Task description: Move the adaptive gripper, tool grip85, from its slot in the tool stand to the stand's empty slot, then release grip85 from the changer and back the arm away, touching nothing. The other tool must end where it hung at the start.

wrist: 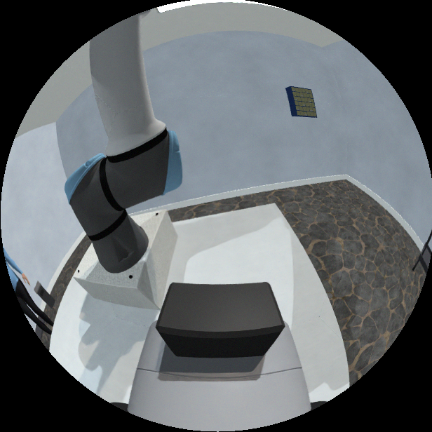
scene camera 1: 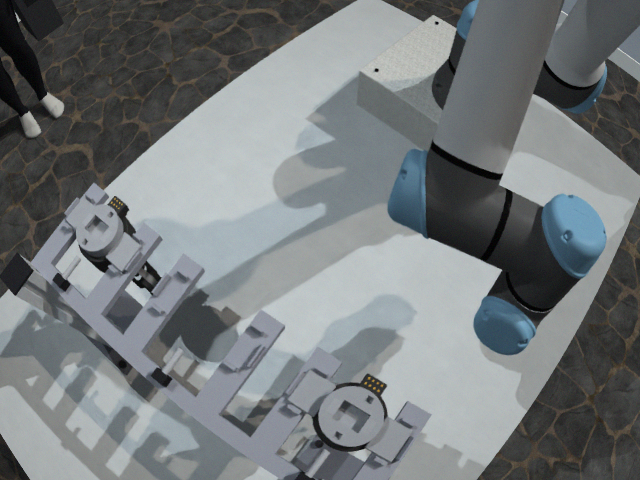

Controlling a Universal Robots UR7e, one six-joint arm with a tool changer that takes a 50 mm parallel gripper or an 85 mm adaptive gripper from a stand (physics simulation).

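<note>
The tool stand [scene camera 1: 228,422] holds a tool in each outer slot; its middle slot is empty. The left tool [scene camera 1: 109,233] has a round grey changer plate and a dark body with finger links partly showing below; it looks like the adaptive gripper, grip85. The other tool [scene camera 1: 356,437], with a black rim around its plate, hangs in the right slot. The arm's wrist [scene camera 1: 504,328] is above the table, to the right of the stand and apart from both tools. Its tool end is hidden in scene camera 1. The opening of grip85's fingers cannot be made out.
The pale base block [scene camera 1: 400,105] [wrist: 162,260] stands on the white table [scene camera 1: 222,155] [wrist: 240,255]. A dark block [wrist: 220,312] on a grey housing [wrist: 220,400] fills the lower wrist view. The arm's forearm [scene camera 1: 498,87] rises above the table. A person's legs [scene camera 1: 25,72] show beyond the table.
</note>
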